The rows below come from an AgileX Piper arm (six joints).
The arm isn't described. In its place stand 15 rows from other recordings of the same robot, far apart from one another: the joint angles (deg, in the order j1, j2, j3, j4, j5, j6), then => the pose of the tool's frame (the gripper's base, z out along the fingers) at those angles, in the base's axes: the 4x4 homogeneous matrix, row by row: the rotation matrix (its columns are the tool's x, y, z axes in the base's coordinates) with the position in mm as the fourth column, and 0 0 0 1 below.
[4.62 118.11 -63.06 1.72 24.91 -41.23] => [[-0.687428 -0.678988 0.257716 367.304], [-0.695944 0.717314 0.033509 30.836], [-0.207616 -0.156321 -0.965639 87.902], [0 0 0 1]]
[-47.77 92.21 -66.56 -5.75 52.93 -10.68] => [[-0.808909 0.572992 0.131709 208.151], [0.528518 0.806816 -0.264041 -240.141], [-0.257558 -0.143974 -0.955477 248.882], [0 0 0 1]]
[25.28 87.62 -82.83 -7.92 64.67 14.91] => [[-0.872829 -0.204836 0.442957 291.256], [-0.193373 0.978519 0.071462 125.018], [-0.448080 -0.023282 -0.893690 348.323], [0 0 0 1]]
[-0.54 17.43 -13.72 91.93 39.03 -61.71] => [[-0.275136 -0.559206 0.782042 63.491], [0.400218 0.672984 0.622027 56.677], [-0.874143 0.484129 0.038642 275.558], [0 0 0 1]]
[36.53 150.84 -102.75 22.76 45.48 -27.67] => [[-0.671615 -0.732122 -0.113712 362.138], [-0.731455 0.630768 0.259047 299.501], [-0.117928 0.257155 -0.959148 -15.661], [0 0 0 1]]
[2.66 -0.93 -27.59 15.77 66.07 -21.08] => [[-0.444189 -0.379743 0.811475 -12.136], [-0.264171 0.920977 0.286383 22.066], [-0.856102 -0.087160 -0.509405 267.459], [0 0 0 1]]
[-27.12 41.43 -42.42 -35.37 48.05 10.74] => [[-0.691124 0.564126 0.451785 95.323], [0.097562 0.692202 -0.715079 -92.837], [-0.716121 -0.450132 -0.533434 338.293], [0 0 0 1]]
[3.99 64.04 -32.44 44.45 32.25 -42.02] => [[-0.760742 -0.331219 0.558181 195.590], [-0.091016 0.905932 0.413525 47.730], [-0.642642 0.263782 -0.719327 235.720], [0 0 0 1]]
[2.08 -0.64 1.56 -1.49 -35.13 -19.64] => [[0.607232 0.180141 0.773834 36.179], [-0.334205 0.941515 0.043077 2.676], [-0.720817 -0.284777 0.631922 255.718], [0 0 0 1]]
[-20.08 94.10 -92.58 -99.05 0.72 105.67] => [[0.099327 0.345793 0.933039 373.869], [0.086413 0.931136 -0.354287 -137.871], [-0.991296 0.115817 0.062606 444.764], [0 0 0 1]]
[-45.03 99.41 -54.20 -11.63 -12.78 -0.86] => [[-0.464528 0.594062 0.656737 264.679], [0.166070 0.786890 -0.594328 -259.214], [-0.869847 -0.167018 -0.464188 207.941], [0 0 0 1]]
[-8.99 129.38 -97.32 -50.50 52.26 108.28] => [[0.061314 0.974252 0.216964 456.628], [0.751773 0.097912 -0.652112 -128.460], [-0.656565 0.203091 -0.726413 156.171], [0 0 0 1]]
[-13.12 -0.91 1.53 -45.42 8.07 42.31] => [[-0.038116 0.321721 0.946067 52.358], [-0.041467 0.945430 -0.323175 -21.546], [-0.998413 -0.051549 -0.022695 196.115], [0 0 0 1]]
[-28.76 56.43 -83.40 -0.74 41.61 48.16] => [[0.261813 0.437809 0.860103 145.865], [0.698731 0.528770 -0.481847 -80.948], [-0.665754 0.727135 -0.167472 515.816], [0 0 0 1]]
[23.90 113.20 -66.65 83.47 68.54 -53.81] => [[-0.926900 -0.324544 -0.188490 301.896], [-0.276386 0.250492 0.927828 225.815], [-0.253906 0.912099 -0.321880 188.186], [0 0 0 1]]
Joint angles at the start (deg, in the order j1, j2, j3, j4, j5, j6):
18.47, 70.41, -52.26, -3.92, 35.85, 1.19
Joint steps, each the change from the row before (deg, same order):
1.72, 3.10, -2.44, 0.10, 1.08, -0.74
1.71, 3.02, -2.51, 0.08, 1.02, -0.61
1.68, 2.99, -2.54, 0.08, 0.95, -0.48
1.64, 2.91, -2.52, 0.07, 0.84, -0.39
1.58, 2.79, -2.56, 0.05, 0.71, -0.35
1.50, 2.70, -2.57, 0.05, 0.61, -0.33
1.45, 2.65, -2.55, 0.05, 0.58, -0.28
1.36, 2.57, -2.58, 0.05, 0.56, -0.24
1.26, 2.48, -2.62, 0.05, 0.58, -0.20
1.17, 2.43, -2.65, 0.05, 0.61, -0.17
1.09, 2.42, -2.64, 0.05, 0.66, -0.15
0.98, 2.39, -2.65, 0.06, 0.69, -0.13
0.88, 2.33, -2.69, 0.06, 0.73, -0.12
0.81, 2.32, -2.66, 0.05, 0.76, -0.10
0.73, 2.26, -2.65, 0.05, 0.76, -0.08
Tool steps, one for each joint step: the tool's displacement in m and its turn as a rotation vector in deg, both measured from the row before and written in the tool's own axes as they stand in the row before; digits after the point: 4 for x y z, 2 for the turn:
-0.0085, 0.0080, 0.0094, -1.18, 1.64, -2.00
-0.0090, 0.0082, 0.0091, -1.13, 1.42, -1.90
-0.0092, 0.0084, 0.0092, -1.09, 1.29, -1.77
-0.0092, 0.0085, 0.0091, -1.03, 1.11, -1.68
-0.0095, 0.0084, 0.0086, -0.96, 0.82, -1.62
-0.0095, 0.0082, 0.0084, -0.89, 0.63, -1.54
-0.0093, 0.0082, 0.0085, -0.85, 0.57, -1.46
-0.0092, 0.0079, 0.0082, -0.78, 0.44, -1.35
-0.0092, 0.0075, 0.0079, -0.71, 0.34, -1.23
-0.0090, 0.0072, 0.0077, -0.65, 0.30, -1.12
-0.0086, 0.0069, 0.0080, -0.60, 0.35, -1.04
-0.0082, 0.0064, 0.0080, -0.55, 0.35, -0.92
-0.0081, 0.0059, 0.0077, -0.49, 0.30, -0.82
-0.0076, 0.0055, 0.0080, -0.45, 0.35, -0.75
-0.0072, 0.0051, 0.0078, -0.40, 0.31, -0.67

